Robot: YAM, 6 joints.
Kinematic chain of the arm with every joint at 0, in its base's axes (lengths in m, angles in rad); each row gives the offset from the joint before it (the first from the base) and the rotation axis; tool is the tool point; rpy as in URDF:
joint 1: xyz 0 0 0.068 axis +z
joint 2: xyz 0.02 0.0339 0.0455 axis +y
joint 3: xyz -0.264 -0.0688 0 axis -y
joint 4: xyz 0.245 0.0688 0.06 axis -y
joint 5: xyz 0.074 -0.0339 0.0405 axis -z
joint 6: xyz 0.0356 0 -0.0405 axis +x
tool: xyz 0 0 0 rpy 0 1.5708 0
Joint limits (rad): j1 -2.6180..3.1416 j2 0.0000..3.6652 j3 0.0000..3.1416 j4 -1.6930..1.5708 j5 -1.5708..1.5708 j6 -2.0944..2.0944
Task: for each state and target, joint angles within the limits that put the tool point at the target. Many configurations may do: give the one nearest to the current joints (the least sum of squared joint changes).
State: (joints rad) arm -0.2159 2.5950 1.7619 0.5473 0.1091 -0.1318
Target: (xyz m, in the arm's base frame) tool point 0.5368 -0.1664 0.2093
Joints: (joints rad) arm -0.2933 2.3987 1.8230 0.5784 0.1157 -0.1318
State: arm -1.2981 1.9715 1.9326 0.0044 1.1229 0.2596
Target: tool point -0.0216 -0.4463 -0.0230
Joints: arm -1.5480 2.5966 1.5040 -0.0922 1.1018 0.2596
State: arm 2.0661 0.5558 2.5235 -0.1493 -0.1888 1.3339
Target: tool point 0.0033 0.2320 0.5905
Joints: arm 1.5403 1.3404 1.9449 -0.3138 -0.1066 1.3339
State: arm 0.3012 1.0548 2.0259 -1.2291 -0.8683 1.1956
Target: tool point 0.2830 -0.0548 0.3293
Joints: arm -0.2775 1.5539 1.5068 -1.2792 -0.7712 1.1956
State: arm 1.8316 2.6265 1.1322 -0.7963 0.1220 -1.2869
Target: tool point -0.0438 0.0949 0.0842
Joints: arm 2.0220 2.1293 0.5338 -1.4842 0.0553 -1.2869
